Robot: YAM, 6 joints.
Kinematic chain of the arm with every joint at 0, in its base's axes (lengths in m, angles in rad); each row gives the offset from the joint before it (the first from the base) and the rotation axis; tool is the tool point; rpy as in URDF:
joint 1: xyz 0 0 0.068 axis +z
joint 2: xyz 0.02 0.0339 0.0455 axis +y
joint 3: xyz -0.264 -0.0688 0 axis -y
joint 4: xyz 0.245 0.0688 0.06 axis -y
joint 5: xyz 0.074 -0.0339 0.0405 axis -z
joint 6: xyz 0.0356 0 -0.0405 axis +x
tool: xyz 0 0 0 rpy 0 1.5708 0
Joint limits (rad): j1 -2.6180..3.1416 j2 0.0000..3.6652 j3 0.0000..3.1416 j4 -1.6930..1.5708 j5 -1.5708..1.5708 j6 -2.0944..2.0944
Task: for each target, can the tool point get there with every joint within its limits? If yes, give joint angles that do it. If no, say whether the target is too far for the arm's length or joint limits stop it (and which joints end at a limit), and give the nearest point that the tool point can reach.
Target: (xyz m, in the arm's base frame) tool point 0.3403 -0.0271 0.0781
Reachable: yes | joints -0.1211 2.0197 1.0497 -0.4264 -0.4107 0.0478
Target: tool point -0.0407 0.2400 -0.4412
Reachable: no: joint limits stop it (at a limit: joint 2) | nearest point -0.0408 0.2407 -0.3803 | short by 0.061 m
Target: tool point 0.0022 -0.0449 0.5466
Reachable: yes | joints 2.0201 0.8447 2.1350 -1.4467 -0.5152 -1.3612
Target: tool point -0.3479 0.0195 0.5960
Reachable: yes | joints -0.1007 0.7684 2.7890 -0.2817 0.4538 -1.3536
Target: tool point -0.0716 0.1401 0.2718
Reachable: yes | joints 2.2090 0.7829 0.6943 -0.6468 0.8172 -0.6683
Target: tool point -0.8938 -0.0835 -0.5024
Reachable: no: too far | nearest point -0.5377 -0.0061 -0.2353 | short by 0.452 m
